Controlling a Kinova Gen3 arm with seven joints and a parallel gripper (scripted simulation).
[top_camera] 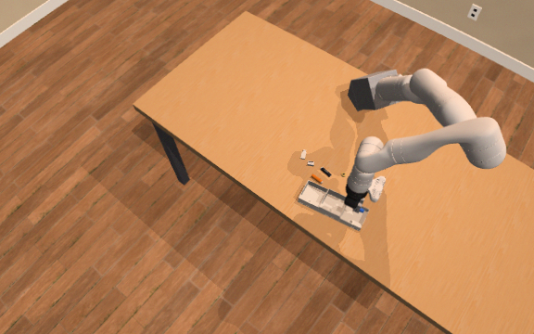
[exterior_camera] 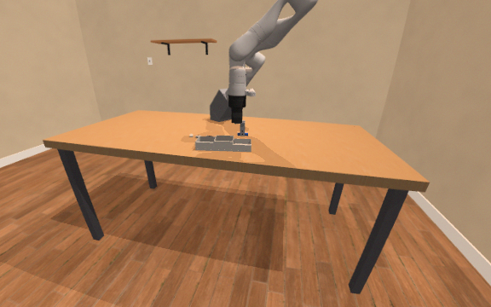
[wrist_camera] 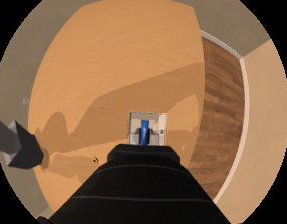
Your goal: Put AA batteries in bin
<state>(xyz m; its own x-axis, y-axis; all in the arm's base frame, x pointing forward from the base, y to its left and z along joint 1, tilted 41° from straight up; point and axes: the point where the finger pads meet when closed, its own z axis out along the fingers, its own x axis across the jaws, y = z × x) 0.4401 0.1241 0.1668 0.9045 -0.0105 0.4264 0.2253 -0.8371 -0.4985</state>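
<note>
My hand is 70 mm past the black battery, 190 mm to the left of it and 70 mm above it. The rest, counted from my hand: grey three-compartment bin tray: 30 mm ahead, 80 mm to the right, 60 mm below; tiny yellowish thing: 110 mm behind, 130 mm to the right, 80 mm below; blue battery: 10 mm below.
</note>
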